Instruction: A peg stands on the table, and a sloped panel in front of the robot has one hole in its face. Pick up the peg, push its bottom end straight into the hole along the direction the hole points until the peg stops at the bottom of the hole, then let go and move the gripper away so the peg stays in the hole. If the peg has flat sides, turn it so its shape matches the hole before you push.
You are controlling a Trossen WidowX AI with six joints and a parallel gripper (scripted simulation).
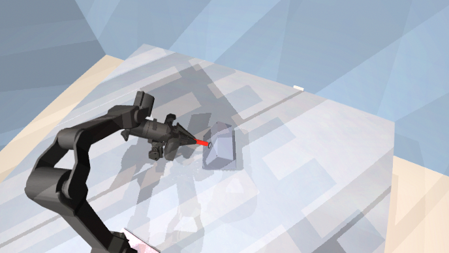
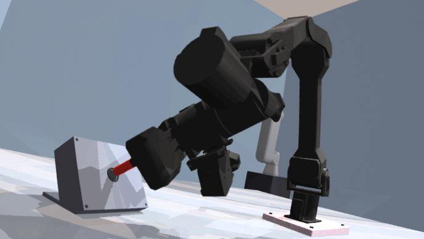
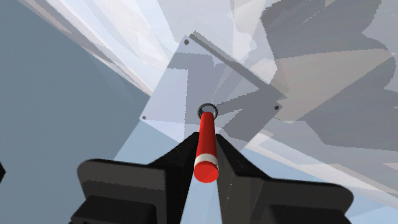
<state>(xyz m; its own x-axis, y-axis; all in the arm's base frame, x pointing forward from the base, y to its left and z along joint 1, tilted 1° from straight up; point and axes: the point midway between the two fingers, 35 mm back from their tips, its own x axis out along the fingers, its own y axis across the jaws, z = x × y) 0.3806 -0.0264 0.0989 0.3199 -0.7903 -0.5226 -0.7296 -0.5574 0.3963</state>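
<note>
Right now the grey sloped panel is 60 mm to the right of my gripper tip, 40 mm below it and 20 mm ahead of it. Also, from my gripper tip: red round peg 10 mm to the left, 10 mm behind, 10 mm above.
</note>
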